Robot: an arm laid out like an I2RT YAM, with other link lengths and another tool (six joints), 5 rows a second.
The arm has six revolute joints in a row. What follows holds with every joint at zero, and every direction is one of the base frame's. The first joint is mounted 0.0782 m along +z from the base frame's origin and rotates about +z. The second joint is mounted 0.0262 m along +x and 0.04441 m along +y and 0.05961 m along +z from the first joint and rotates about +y. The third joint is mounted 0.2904 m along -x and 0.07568 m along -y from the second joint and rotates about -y. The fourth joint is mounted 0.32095 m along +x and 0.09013 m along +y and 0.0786 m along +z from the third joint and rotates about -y. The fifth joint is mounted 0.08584 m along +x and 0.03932 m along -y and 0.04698 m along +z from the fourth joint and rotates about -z. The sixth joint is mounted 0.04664 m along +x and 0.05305 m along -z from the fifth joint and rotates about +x. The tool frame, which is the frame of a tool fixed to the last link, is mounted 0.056 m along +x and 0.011 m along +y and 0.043 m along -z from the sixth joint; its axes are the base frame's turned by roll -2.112, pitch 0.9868 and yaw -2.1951 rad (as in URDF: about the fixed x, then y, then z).
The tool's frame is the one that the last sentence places.
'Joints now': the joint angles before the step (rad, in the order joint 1, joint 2, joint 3, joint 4, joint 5, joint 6). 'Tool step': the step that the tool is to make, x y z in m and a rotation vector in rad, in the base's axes. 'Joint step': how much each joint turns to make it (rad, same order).
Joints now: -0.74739 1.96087 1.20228 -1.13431 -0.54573 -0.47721
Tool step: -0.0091 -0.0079 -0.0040 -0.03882 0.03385 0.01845
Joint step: -0.01739 0.00253 -0.00341 -0.00195 0.06024 -0.02007
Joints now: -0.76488 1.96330 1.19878 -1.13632 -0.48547 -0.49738
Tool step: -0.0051 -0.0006 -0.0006 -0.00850 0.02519 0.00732
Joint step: -0.00419 -0.00122 -0.00549 -0.00953 0.02608 -0.00344
